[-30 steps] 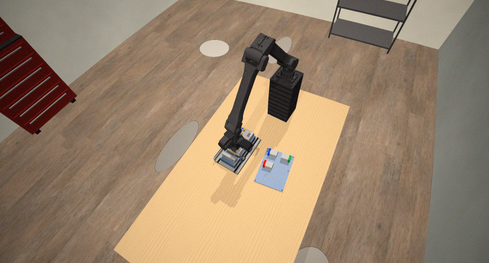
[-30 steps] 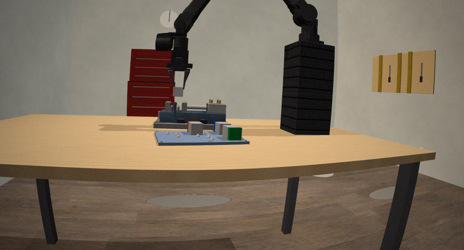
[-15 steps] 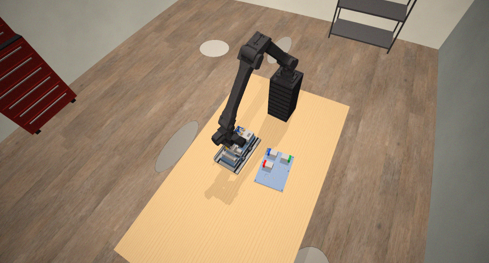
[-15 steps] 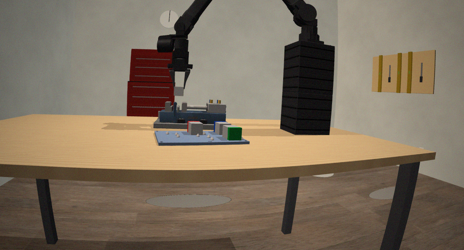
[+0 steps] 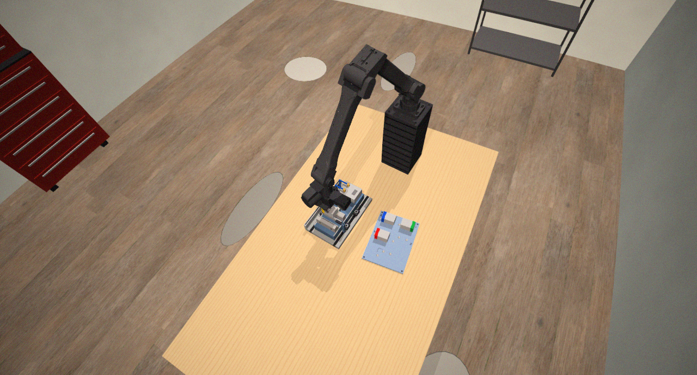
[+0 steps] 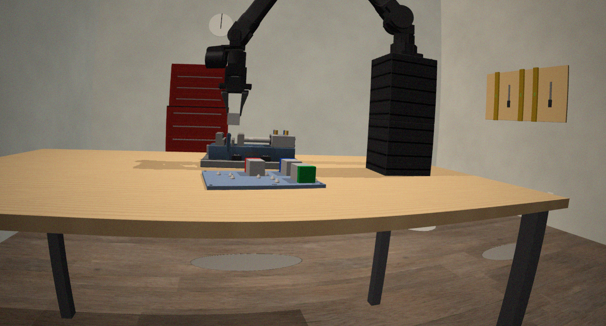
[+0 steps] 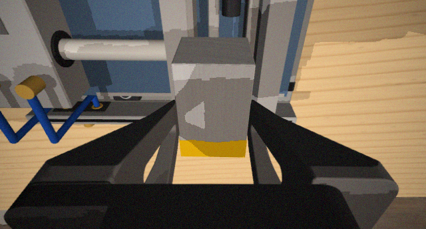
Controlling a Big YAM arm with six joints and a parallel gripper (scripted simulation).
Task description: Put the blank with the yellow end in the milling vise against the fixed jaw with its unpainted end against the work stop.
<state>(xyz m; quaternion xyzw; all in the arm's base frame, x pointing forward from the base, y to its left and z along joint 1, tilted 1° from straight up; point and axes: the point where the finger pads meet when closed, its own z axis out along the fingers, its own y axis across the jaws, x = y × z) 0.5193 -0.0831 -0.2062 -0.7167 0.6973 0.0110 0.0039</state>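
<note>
Now: the yellow-ended blank 2 cm below my hand. Also, from my hand: work stop rod 1 cm ahead, 5 cm to the left, 7 cm below; fixed jaw 4 cm ahead, 1 cm to the left, 8 cm below; moving jaw 2 cm behind, 1 cm to the left, 8 cm below.
</note>
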